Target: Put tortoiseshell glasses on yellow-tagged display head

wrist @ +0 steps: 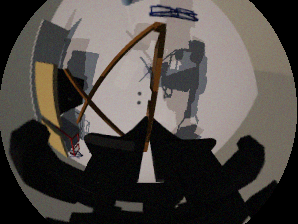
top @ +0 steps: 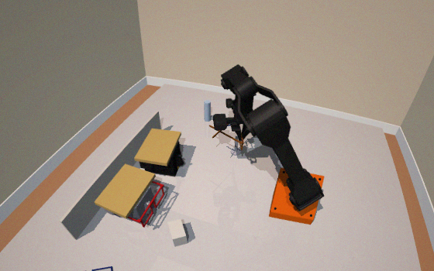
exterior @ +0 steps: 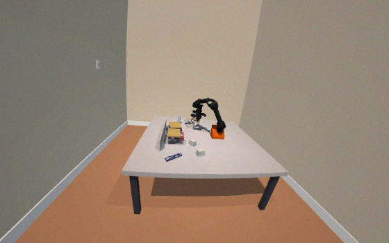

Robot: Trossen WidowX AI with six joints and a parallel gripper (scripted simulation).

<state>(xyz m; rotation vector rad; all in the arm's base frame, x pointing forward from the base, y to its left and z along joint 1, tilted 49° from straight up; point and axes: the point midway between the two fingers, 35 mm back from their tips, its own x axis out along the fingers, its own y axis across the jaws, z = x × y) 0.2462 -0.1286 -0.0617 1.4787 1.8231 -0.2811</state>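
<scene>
The grey peg is 3 cm ahead of my gripper tip, 7 cm to the right of it and 10 cm below it. From my gripper tip the other things lie so: upright panel (39 cm ahead, 21 cm to the left, 7 cm below); pale blue cylinder (22 cm ahead, 24 cm to the right, 8 cm below); tan display head (25 cm ahead, 10 cm to the left, 7 cm below).
</scene>
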